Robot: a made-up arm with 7 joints. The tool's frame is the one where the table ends. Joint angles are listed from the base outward.
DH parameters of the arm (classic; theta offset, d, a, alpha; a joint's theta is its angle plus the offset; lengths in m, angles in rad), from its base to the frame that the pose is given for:
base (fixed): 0.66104 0 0.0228 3.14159
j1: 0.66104 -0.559 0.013 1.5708
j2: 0 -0.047 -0.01 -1.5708
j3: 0 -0.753 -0.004 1.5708
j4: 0 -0.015 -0.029 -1.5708
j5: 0 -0.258 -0.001 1.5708
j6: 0 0.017 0.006 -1.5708
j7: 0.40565 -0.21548 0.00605 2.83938
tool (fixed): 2.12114 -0.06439 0 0
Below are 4 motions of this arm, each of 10 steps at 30 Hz.
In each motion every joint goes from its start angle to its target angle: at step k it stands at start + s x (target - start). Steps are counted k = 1, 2, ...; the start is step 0. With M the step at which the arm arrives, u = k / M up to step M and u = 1 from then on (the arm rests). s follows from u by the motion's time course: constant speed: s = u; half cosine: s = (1 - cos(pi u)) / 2; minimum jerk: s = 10 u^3 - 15 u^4 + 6 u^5.
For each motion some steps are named. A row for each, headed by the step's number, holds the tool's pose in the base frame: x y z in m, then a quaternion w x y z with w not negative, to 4 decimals.
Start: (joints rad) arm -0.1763 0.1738 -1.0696 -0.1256 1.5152 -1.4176 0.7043
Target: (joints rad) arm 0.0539 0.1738 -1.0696 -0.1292 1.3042 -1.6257 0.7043
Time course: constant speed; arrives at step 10
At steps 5, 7, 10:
5: 0.0367 -0.0417 1.5755 0.8170 -0.3359 -0.4012 0.2424
7: 0.0313 -0.0482 1.5686 0.8076 -0.3454 -0.4173 0.2332
10: 0.0232 -0.0574 1.5582 0.7926 -0.3597 -0.4409 0.2190

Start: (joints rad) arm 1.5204 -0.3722 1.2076 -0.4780 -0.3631 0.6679 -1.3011
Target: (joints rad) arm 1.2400 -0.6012 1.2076 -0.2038 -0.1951 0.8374 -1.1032
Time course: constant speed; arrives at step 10
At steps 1, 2, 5, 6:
1: 0.0358 0.4428 1.5806 0.9500 -0.0330 0.1061 0.2917
2: 0.0090 0.4628 1.5730 0.9510 -0.0415 0.0836 0.2948
5: -0.0774 0.5139 1.5447 0.9496 -0.0601 0.0136 0.3073
6: -0.1079 0.5278 1.5336 0.9477 -0.0640 -0.0103 0.3125

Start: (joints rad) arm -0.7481 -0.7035 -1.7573 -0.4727 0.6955 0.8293 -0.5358
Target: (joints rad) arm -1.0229 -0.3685 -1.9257 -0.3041 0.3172 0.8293 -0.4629
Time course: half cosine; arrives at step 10
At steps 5, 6, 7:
5: -0.2180 -0.4177 1.5524 0.5711 0.3125 -0.1686 -0.7401
6: -0.1833 -0.3854 1.5753 0.6097 0.3175 -0.1801 -0.7036
7: -0.1538 -0.3543 1.5938 0.6438 0.3219 -0.1883 -0.6682

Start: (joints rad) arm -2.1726 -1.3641 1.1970 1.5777 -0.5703 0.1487 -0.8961
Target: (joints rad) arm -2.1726 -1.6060 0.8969 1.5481 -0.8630 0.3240 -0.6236
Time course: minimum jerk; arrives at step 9
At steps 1, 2, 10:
1: 0.7515 -0.3157 0.8550 0.7580 -0.4155 0.1948 -0.4635
2: 0.7498 -0.3204 0.8520 0.7675 -0.4032 0.1936 -0.4592
10: 0.7163 -0.4107 0.7946 0.8708 -0.1898 0.1776 -0.4173

